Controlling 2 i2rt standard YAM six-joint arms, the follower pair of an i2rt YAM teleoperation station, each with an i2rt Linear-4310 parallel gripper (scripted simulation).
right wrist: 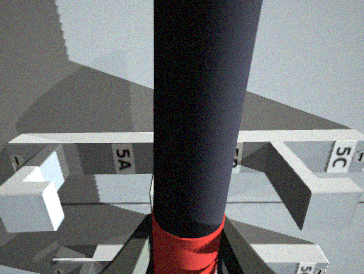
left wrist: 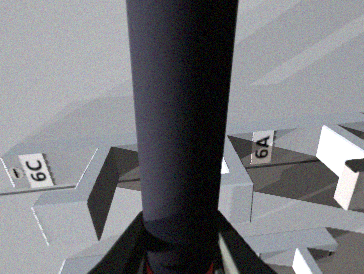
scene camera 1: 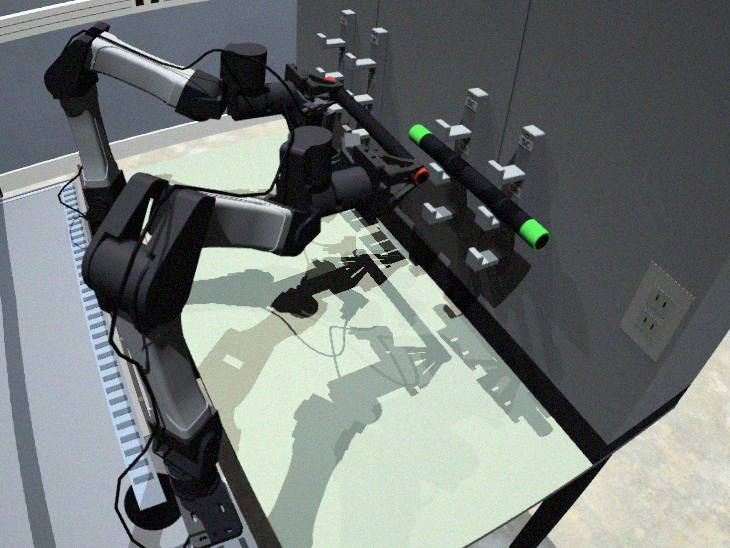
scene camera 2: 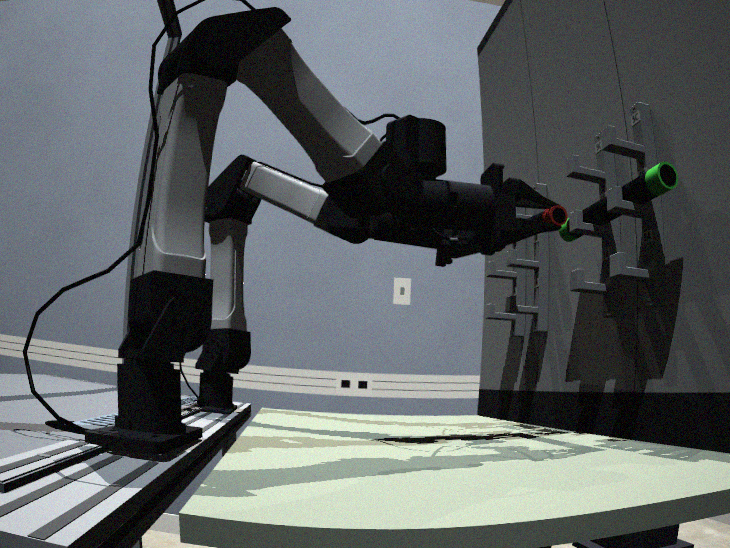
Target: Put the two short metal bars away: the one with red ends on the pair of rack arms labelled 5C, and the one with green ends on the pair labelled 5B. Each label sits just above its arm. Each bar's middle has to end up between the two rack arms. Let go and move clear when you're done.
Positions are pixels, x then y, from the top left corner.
my right gripper: right wrist 185, 224; scene camera 1; scene camera 2; not seen in the left wrist view (out of frame)
same spot on my right gripper: (scene camera 2: 517, 193) = (scene camera 1: 393, 184)
